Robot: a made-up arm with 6 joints.
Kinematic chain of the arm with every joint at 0, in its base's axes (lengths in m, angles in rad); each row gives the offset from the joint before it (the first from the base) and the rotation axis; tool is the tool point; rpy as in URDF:
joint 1: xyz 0 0 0.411 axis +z
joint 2: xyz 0 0 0 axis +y
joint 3: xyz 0.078 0 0.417 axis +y
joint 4: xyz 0.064 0 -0.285 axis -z
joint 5: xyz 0 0 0 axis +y
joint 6: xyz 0.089 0 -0.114 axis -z
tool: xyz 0 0 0 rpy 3.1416 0 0
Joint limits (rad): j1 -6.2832..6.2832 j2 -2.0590..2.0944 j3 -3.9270..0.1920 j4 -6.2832..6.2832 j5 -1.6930..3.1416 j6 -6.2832..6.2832
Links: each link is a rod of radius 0.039 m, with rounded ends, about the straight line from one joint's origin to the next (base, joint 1, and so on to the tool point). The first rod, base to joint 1, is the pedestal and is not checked.
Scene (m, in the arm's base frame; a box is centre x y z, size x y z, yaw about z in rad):
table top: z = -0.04
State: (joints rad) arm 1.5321 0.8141 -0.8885 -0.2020 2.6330 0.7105
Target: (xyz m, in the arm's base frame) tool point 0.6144 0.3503 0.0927
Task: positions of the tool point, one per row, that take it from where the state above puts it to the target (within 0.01 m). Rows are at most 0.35 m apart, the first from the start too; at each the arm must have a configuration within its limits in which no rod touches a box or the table.
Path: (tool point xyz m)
1: -0.0153 0.3572 0.4951
2: -0.0769 0.3674 0.6263
3: -0.1114 0.3134 0.7843
4: -0.0753 0.2015 0.9340
5: 0.0581 0.0721 1.0301
6: 0.2751 -0.0151 1.0314
7: 0.5156 -0.0125 0.9158
8: 0.6936 0.0855 0.6911
9: 0.7349 0.2330 0.3963
10: 0.6144 0.3503 0.0927

